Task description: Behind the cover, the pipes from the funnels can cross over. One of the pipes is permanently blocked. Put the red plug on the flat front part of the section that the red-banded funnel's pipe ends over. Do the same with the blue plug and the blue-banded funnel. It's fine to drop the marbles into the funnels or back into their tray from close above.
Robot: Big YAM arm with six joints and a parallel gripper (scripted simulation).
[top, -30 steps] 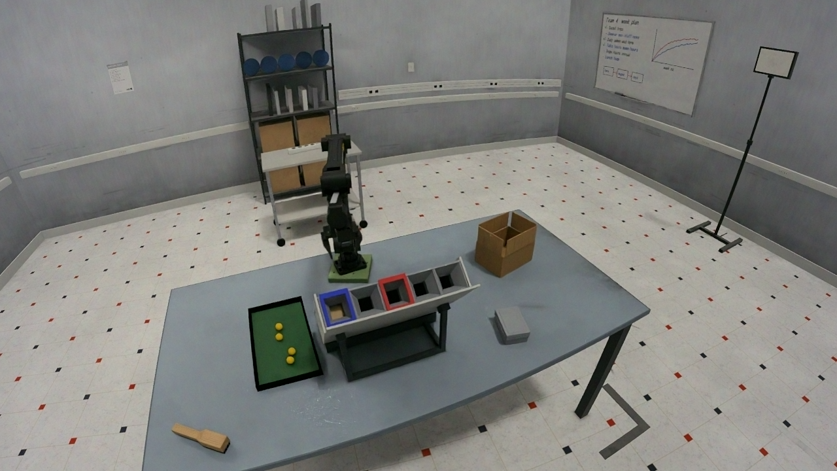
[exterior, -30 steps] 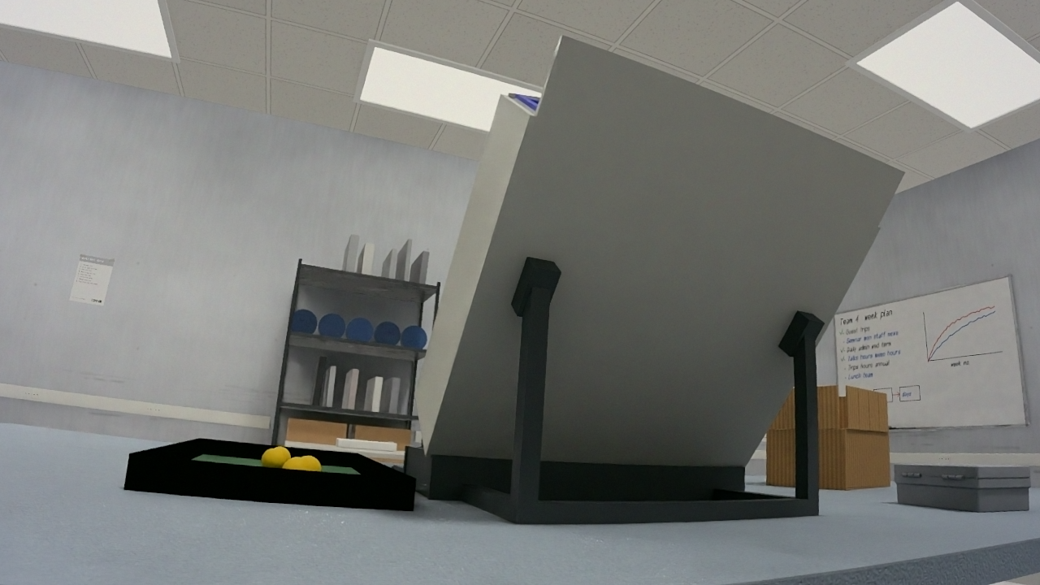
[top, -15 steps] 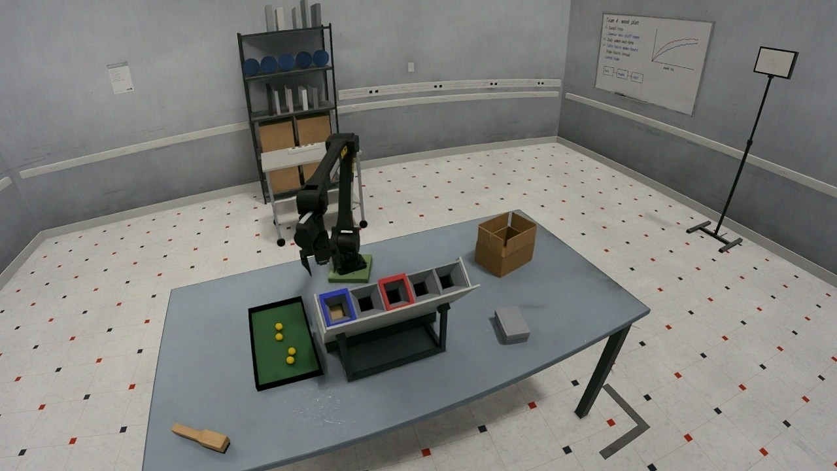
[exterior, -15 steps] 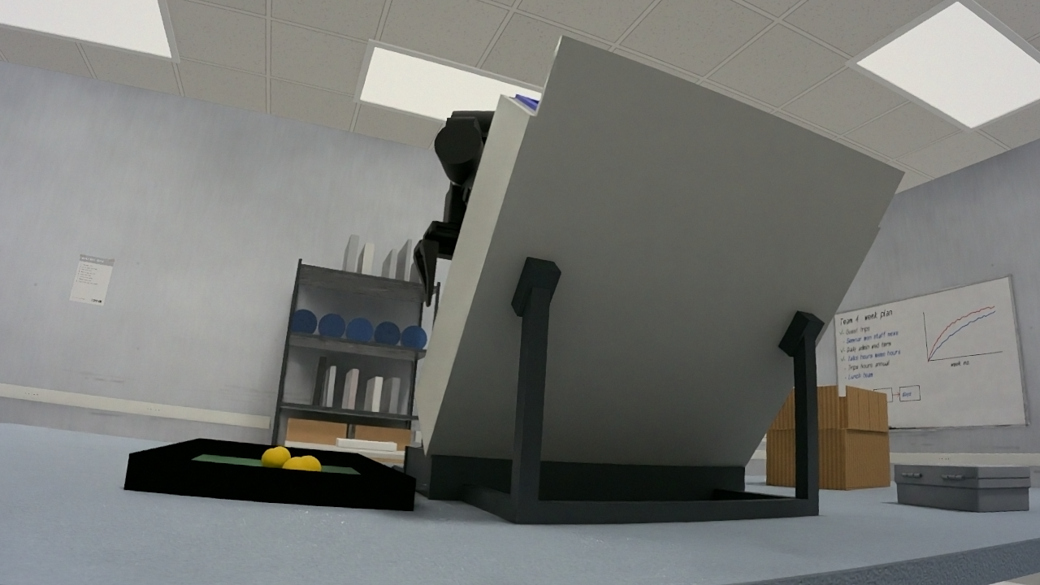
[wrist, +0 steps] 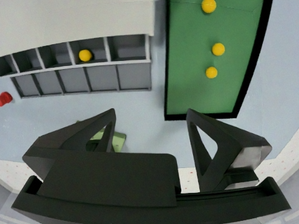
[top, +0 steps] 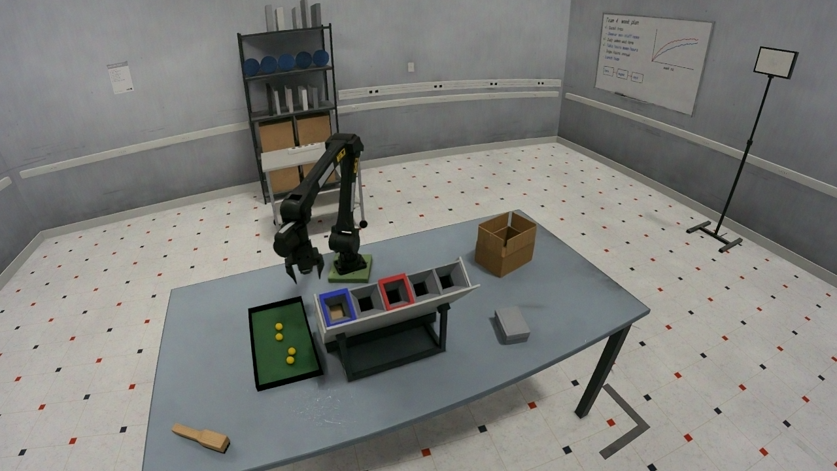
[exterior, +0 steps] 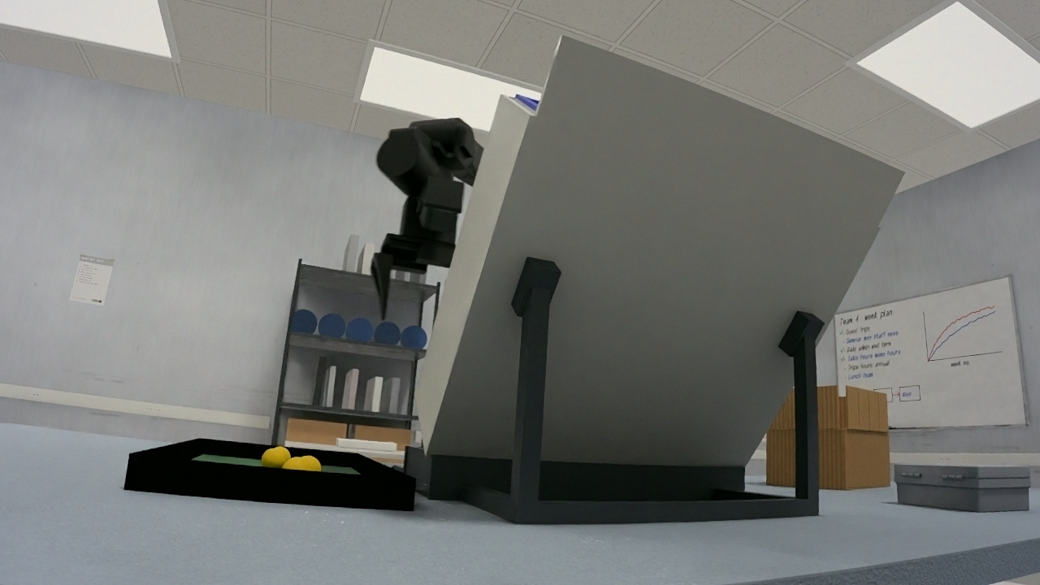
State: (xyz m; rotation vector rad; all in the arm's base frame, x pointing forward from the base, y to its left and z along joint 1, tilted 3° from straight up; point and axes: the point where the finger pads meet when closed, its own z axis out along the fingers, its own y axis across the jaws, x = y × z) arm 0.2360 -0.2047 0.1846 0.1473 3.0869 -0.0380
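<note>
My gripper is now 190 mm above the green tray, 140 mm to the left of it and 40 mm short of it. Also, from my hand: blue band: 320 mm ahead, 120 mm above, 30 mm to the left; then cover: 180 mm to the left, 180 mm ahead, 10 mm above; then red band: 330 mm ahead, 180 mm to the left, 120 mm above.
</note>
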